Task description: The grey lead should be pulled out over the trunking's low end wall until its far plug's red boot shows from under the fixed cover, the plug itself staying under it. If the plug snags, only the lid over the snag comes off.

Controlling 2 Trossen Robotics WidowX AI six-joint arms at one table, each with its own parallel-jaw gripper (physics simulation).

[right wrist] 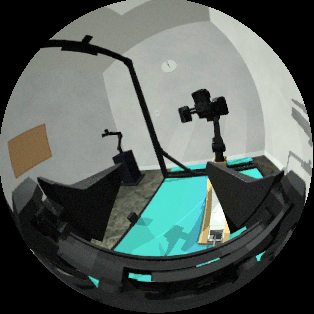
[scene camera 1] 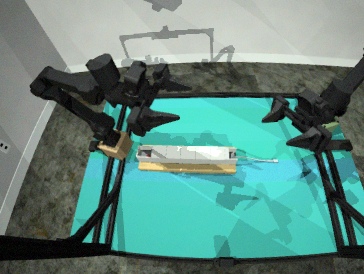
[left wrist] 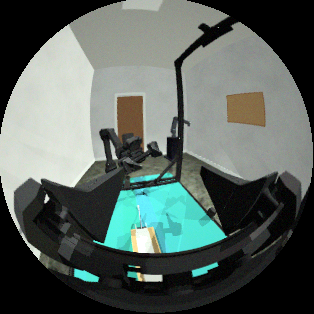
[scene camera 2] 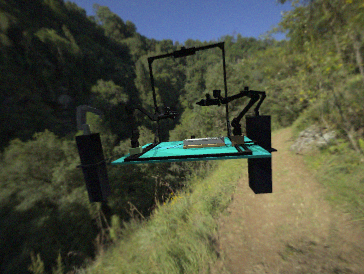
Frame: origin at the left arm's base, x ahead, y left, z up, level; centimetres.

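Where they show: left gripper, between the fingertips: (right wrist: 195, 108) (scene camera 1: 185, 102) (left wrist: 163, 170) (scene camera 2: 197, 103); right gripper, between the fingertips: (right wrist: 165, 166) (scene camera 1: 273, 131) (left wrist: 152, 159) (scene camera 2: 178, 112); left arm's base, origin of its link: (right wrist: 219, 158) (scene camera 1: 111, 139) (scene camera 2: 237, 134); right arm's base, origin of its link: (scene camera 2: 135, 146).
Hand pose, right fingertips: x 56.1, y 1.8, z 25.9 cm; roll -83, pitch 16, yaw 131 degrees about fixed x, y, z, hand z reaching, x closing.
Things, the pixels of their top centre, and the offset from my right fingertips. "spot": a spot on its surface instead. Level surfaces: height alone.
- wooden base, height of its surface: dz -32.9 cm
- small reddish patch, a spot on its surface: (scene camera 1: 148, 155) spot: dx -40.3, dy -2.0, dz -31.9 cm
- pale grey lead, a spot on its surface: (scene camera 1: 257, 160) (left wrist: 139, 214) spot: dx +3.4, dy +8.2, dz -33.6 cm
- turquoise table top, height of its surface: dz -35.3 cm
The white trunking (scene camera 1: 187, 154) (scene camera 2: 204, 140) (left wrist: 144, 242) lies on a wooden base (scene camera 1: 187, 168) (right wrist: 204, 230), with a row of white covers on top. A small reddish patch (scene camera 1: 148, 155) shows in its open left end in scene camera 1. The pale grey lead (scene camera 1: 257, 160) (left wrist: 139, 215) comes out at the right end and lies out to the right; its free end is a small light tip. My left gripper (scene camera 1: 184, 103) (left wrist: 163, 170) is open and empty, high above and behind the trunking. My right gripper (scene camera 1: 276, 132) (right wrist: 165, 166) is open and empty, raised near the lead's free end, apart from it.
The turquoise table top (scene camera 1: 175, 215) has a blue band under the trunking and several shadows. Black frame rails (scene camera 1: 220, 94) run along its edges. A wooden block (scene camera 1: 116, 146) stands at the left arm's foot. The black overhead frame (left wrist: 180, 110) rises beside the table.
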